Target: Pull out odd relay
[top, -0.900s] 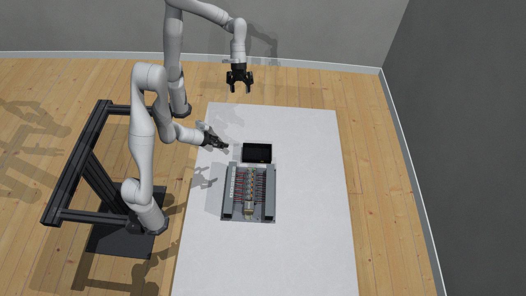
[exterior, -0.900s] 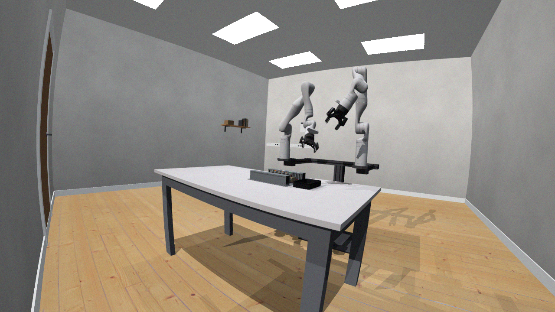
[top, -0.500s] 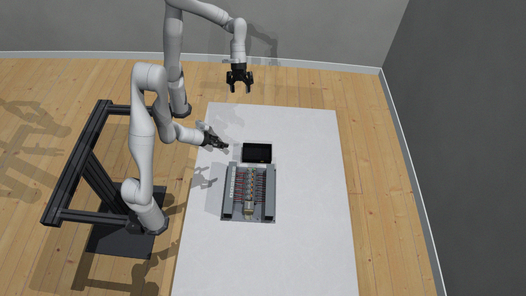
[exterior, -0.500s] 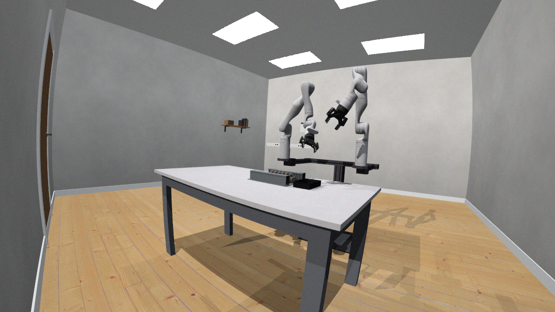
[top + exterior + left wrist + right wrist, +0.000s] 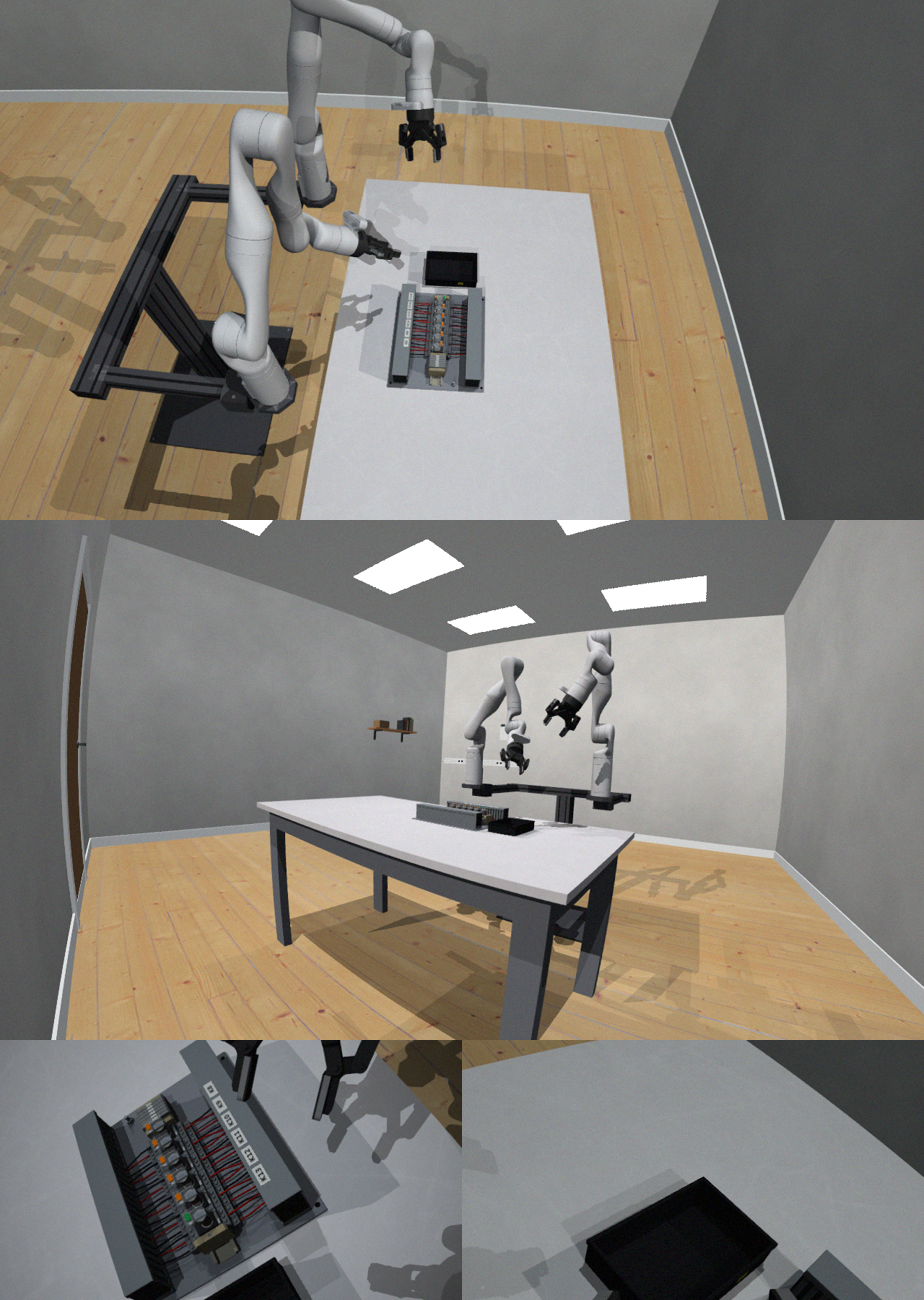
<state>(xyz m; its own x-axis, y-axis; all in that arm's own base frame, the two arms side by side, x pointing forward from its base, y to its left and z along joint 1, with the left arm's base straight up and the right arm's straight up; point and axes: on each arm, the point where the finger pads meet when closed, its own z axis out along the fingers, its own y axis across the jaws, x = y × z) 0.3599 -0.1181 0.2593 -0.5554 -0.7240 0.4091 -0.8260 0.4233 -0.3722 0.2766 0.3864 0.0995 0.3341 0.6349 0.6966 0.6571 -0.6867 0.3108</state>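
Right now the green-button relay is 180 mm below my right hand, 150 mm ahead of it and 50 mm to the right of it. From my right hand the other things lie so: relay panel 200 mm below, 150 mm to the right, 150 mm ahead; black parts tray 210 mm below, 180 mm ahead, 90 mm to the left.
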